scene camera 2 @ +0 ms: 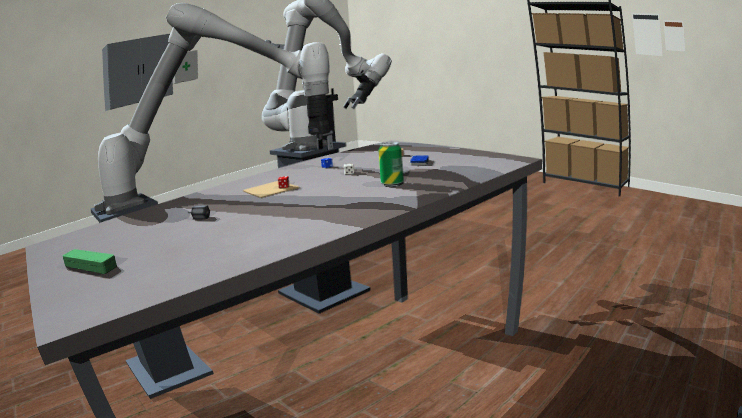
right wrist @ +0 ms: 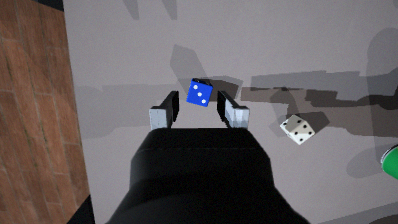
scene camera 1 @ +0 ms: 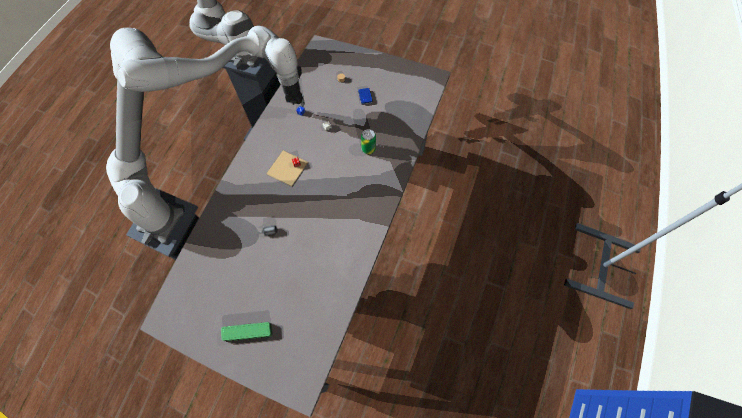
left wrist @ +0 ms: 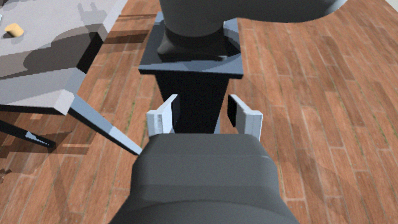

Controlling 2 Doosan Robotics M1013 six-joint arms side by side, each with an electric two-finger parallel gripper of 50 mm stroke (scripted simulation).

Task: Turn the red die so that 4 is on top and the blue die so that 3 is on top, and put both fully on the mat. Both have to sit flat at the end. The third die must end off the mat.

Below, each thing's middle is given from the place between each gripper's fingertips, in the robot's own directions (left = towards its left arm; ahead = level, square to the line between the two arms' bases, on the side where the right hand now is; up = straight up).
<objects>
I see my right gripper [scene camera 2: 325,149] 5 cm short of the tan mat [scene camera 1: 283,169], 32 cm to the left of it and 8 cm above it.
The tan mat lies 98 cm to the right of my left hand, 49 cm ahead of it and 16 cm below it.
</objects>
